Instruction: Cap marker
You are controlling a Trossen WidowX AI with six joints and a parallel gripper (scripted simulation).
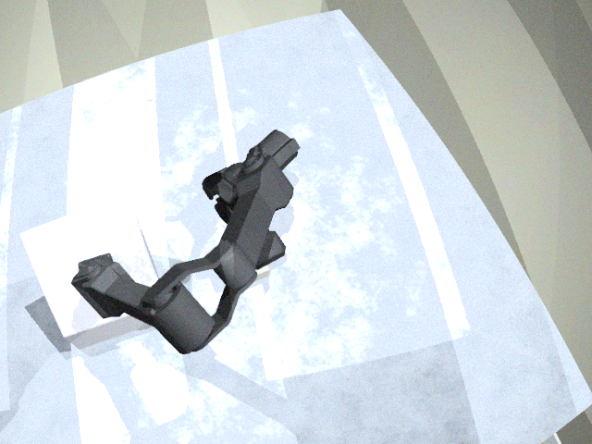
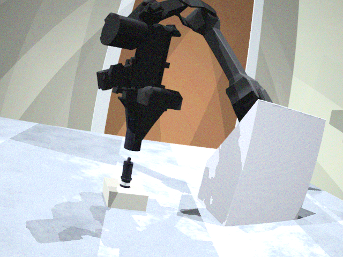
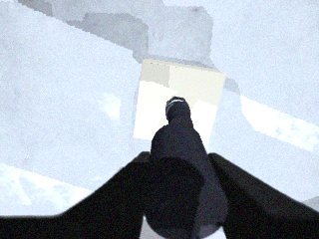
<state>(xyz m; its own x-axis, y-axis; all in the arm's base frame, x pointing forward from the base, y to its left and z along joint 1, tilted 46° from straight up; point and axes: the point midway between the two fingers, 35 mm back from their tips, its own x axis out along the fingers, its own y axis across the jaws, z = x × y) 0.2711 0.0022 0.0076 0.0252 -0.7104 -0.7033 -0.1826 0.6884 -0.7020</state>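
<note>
The cream holder block is 11 cm below my gripper tip. From my gripper tip the other things lie so: dark cap: 1 cm above.
</note>
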